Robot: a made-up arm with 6 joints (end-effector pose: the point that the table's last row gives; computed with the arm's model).
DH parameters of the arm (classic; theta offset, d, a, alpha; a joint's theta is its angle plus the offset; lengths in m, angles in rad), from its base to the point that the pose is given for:
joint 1: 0 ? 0 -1.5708
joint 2: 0.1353 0 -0.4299 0
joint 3: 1.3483 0 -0.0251 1.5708
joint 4: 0 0.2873 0 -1.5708
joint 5: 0 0 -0.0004 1.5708
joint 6: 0 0.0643 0 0
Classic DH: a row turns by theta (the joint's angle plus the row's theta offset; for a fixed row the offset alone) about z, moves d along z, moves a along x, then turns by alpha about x.
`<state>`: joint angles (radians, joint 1 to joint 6).
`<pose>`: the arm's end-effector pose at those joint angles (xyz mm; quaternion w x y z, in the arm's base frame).
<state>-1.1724 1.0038 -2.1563 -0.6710 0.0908 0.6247</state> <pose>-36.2 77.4 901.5 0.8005 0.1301 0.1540 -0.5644</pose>
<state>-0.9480 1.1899 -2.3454 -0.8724 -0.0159 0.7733</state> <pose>-8.4 13.5 930.2 0.8556 0.0597 0.1467 -0.4928</pose>
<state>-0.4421 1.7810 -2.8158 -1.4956 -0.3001 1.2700</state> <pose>255.0 -99.3 902.1 0.9240 -0.1219 0.2235 -0.2854</pose>
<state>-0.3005 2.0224 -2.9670 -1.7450 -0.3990 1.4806</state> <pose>387.6 -94.0 837.9 0.9130 -0.1828 0.2974 -0.2109</pose>
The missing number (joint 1, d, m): 0.172
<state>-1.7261 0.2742 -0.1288 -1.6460 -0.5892 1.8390</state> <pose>43.7 46.9 345.7 0.6077 0.4683 0.5708 -0.2928</pose>
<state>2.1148 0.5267 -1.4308 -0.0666 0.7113 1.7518</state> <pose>75.4 -119.3 708.6 0.2521 0.1064 -0.5917 -0.7583</pose>
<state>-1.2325 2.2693 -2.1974 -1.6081 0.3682 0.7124</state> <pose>199.3 -635.2 492.2 0.2300 0.2433 0.6534 -0.6789</pose>
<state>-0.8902 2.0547 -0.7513 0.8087 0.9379 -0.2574</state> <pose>251.0 -250.6 213.0 0.0934 -0.5725 -0.7391 -0.3425</pose>
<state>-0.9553 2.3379 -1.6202 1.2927 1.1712 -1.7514</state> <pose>390.0 -453.2 261.2 0.4920 -0.0339 0.8460 0.2029</pose>
